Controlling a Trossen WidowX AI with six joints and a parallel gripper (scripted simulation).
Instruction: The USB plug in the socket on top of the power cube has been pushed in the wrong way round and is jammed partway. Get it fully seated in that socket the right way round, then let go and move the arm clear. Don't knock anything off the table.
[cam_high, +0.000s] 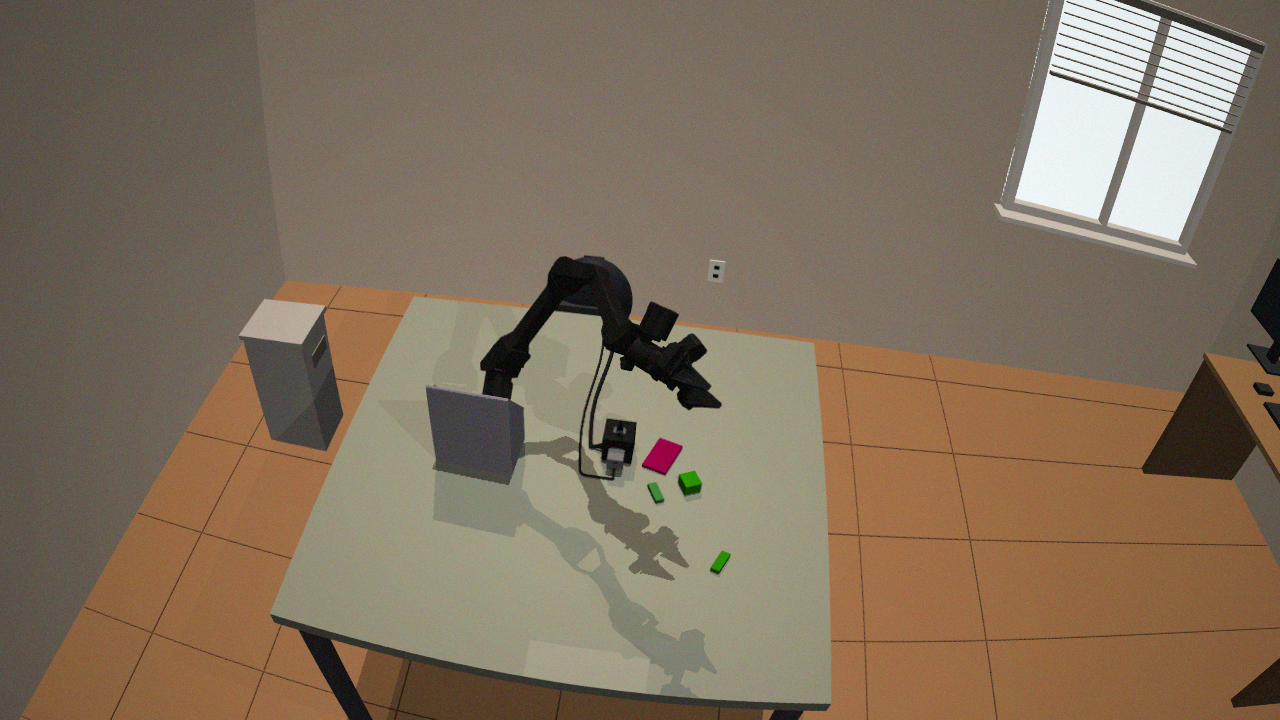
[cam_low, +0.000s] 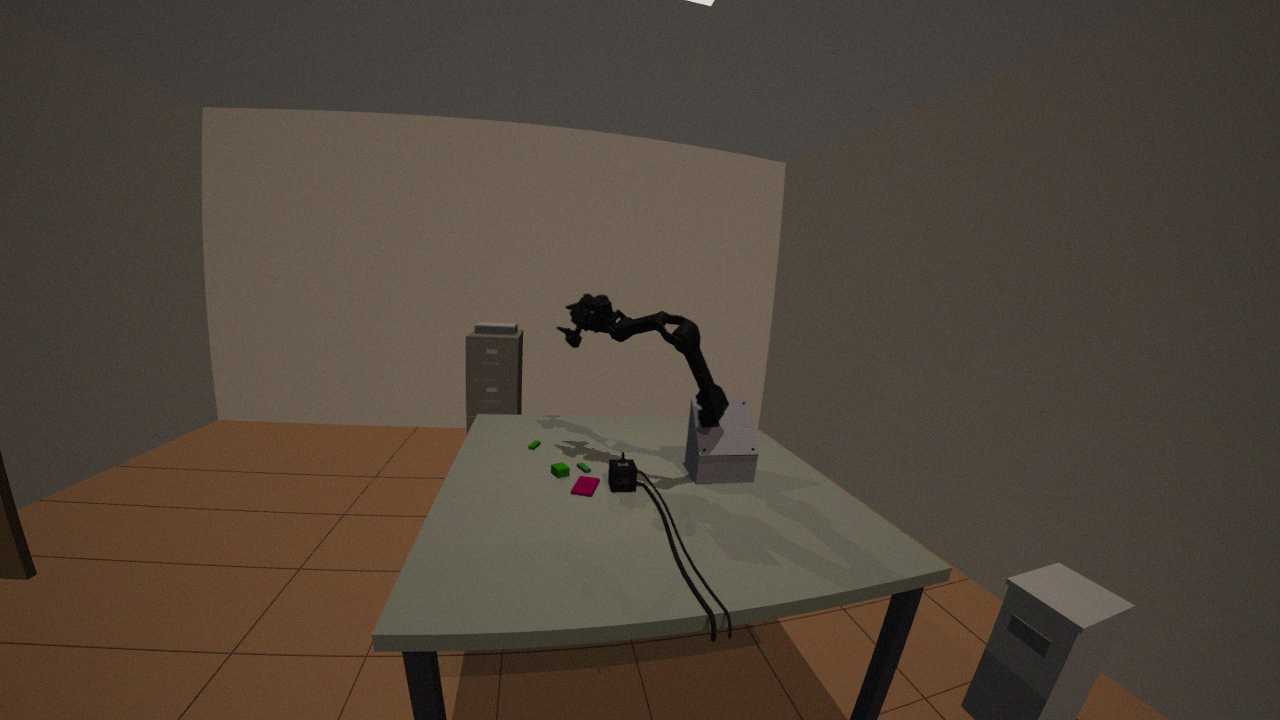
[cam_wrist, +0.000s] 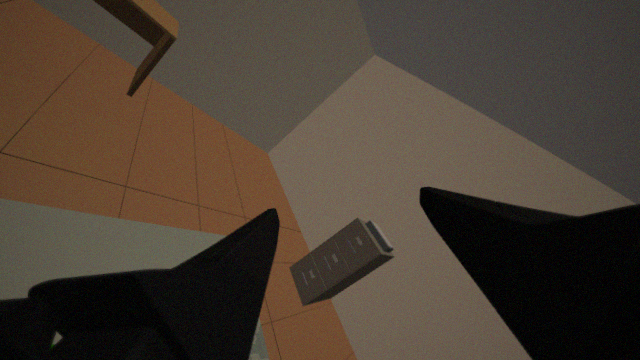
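Now: the USB plug 40 cm below my gripper tip, 32 cm to the left of it and 19 cm behind it. From my gripper tip the other things lie so: green block: 48 cm below, 22 cm to the left; magenta flat block: 49 cm below, 32 cm to the left, 7 cm behind.
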